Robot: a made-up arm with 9 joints.
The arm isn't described. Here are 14 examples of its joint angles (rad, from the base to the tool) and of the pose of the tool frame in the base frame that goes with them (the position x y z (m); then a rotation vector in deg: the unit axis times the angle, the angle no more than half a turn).
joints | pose
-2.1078 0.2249 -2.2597 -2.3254 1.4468 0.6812 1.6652 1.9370 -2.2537 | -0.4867 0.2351 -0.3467 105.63 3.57 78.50
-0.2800 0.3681 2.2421 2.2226 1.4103 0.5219 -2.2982 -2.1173 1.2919 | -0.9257 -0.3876 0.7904 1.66 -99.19 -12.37
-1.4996 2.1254 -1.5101 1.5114 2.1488 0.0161 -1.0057 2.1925 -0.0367 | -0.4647 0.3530 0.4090 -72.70 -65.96 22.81
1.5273 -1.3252 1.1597 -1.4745 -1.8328 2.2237 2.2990 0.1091 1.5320 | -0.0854 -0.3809 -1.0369 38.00 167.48 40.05
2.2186 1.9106 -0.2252 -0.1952 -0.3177 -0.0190 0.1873 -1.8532 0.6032 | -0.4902 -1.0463 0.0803 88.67 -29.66 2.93
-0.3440 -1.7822 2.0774 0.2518 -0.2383 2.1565 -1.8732 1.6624 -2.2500 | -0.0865 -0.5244 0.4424 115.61 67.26 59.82
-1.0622 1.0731 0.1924 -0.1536 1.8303 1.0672 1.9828 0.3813 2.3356 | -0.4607 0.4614 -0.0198 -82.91 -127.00 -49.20
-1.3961 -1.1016 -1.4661 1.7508 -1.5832 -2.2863 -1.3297 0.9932 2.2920 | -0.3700 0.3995 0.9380 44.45 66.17 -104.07
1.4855 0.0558 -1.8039 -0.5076 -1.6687 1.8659 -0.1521 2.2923 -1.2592 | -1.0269 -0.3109 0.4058 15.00 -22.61 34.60
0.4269 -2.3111 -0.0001 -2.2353 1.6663 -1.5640 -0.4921 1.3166 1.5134 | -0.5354 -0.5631 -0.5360 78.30 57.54 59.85
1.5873 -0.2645 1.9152 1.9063 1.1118 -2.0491 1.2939 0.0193 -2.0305 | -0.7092 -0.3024 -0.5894 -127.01 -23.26 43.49
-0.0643 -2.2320 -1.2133 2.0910 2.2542 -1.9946 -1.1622 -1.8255 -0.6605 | -0.4863 -0.3296 1.1036 34.40 -18.62 -47.71
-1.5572 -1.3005 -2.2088 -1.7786 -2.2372 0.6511 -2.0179 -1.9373 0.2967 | -0.5977 0.1867 0.3535 96.54 71.77 -72.56
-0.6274 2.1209 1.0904 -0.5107 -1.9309 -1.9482 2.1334 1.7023 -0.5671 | 0.0020 0.5164 0.1971 102.94 60.63 -19.03
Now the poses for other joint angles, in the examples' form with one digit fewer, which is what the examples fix.
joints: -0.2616 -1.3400 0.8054 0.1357 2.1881 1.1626 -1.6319 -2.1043 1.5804
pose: 0.194 0.016 0.203 44.0 46.5 111.5
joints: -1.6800 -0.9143 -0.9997 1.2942 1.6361 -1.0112 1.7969 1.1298 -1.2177
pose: -0.470 0.440 0.529 42.6 17.5 31.0
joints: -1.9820 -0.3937 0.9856 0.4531 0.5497 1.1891 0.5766 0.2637 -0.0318
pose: -0.147 0.854 0.199 -27.0 84.2 91.6
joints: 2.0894 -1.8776 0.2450 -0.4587 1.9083 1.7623 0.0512 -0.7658 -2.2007
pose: -0.157 0.943 -0.068 -69.3 41.3 -43.8
